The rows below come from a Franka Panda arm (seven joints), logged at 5 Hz.
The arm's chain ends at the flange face. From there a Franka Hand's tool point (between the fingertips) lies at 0.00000 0.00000 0.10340 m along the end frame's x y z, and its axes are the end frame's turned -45 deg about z.
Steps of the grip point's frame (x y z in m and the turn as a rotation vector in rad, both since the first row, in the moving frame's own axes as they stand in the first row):
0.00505, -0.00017, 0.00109, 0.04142, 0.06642, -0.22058
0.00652, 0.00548, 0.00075, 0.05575, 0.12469, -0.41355
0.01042, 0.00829, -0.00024, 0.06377, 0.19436, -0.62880
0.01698, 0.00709, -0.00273, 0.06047, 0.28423, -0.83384
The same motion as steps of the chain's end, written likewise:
0.00251, 0.00432, 0.00141, 0.07625, 0.01768, -0.22058
0.00629, 0.01307, 0.00170, 0.12759, 0.04875, -0.41355
0.01008, 0.01892, 0.00185, 0.18253, 0.09234, -0.62880
0.01255, 0.02145, 0.00136, 0.24374, 0.15822, -0.83384

